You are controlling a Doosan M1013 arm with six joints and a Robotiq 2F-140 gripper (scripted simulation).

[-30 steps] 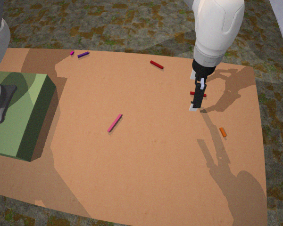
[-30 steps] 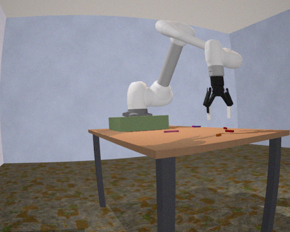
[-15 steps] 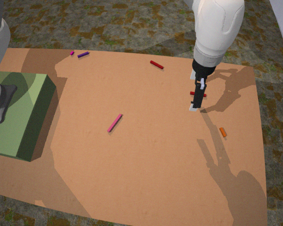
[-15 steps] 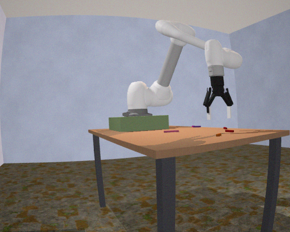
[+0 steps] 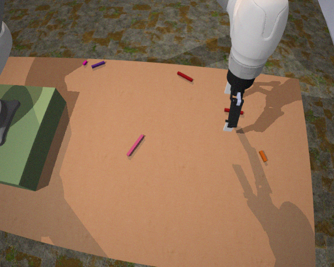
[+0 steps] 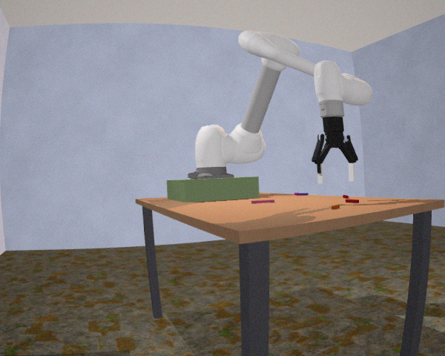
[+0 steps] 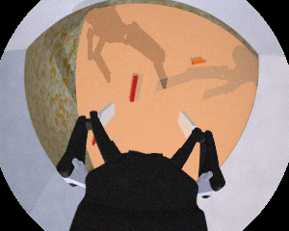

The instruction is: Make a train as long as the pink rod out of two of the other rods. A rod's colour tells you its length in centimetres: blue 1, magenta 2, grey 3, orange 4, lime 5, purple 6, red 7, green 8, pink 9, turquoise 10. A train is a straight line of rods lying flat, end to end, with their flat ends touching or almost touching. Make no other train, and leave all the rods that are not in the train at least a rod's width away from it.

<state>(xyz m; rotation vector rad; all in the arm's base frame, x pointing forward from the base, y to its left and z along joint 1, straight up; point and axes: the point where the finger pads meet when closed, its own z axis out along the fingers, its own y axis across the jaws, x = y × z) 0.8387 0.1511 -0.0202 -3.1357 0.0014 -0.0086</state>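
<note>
My hand is 61 cm past the magenta rod, 22 cm to the right of it and 8 cm above it. The rest, counted from my hand: purple rod (55 cm behind, 21 cm to the left, 8 cm below); then orange rod (14 cm ahead, 13 cm to the right, 8 cm below); then pink rod (30 cm behind, 14 cm to the right, 8 cm below).
</note>
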